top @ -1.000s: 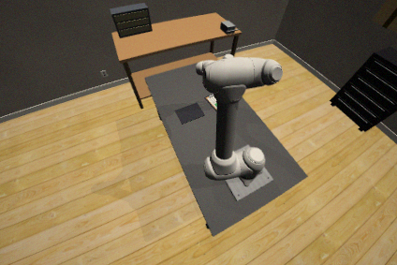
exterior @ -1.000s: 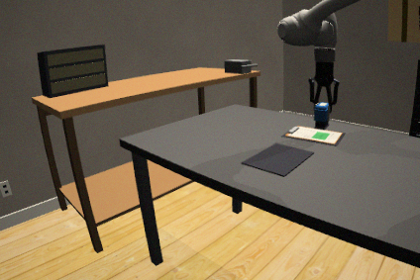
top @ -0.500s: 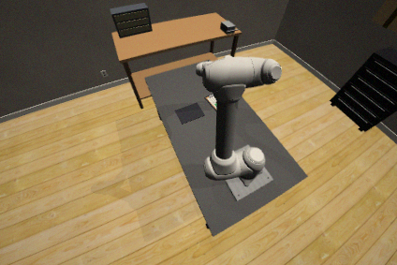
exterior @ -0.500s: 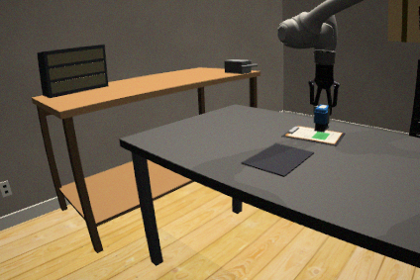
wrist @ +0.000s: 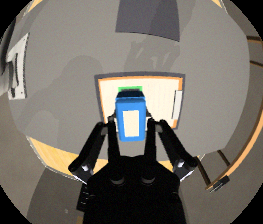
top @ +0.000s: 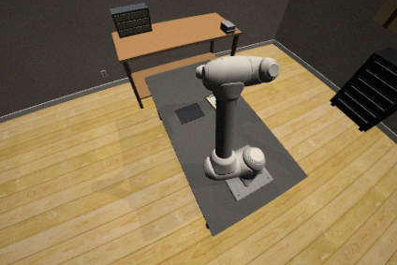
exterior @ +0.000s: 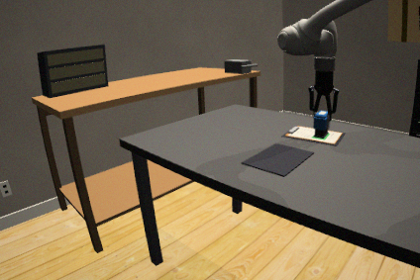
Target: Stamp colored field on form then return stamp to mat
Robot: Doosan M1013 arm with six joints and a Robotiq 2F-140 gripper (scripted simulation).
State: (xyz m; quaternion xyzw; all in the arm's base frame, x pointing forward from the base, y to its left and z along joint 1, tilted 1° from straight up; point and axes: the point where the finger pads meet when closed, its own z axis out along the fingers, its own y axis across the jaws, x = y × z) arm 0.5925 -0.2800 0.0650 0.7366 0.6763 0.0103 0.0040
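My gripper is now 2 cm above the blue stamp. From my hand the other things lie so: dark mat (9 cm ahead, 29 cm to the left, 7 cm below); then form (4 cm ahead, 1 cm to the right, 7 cm below).
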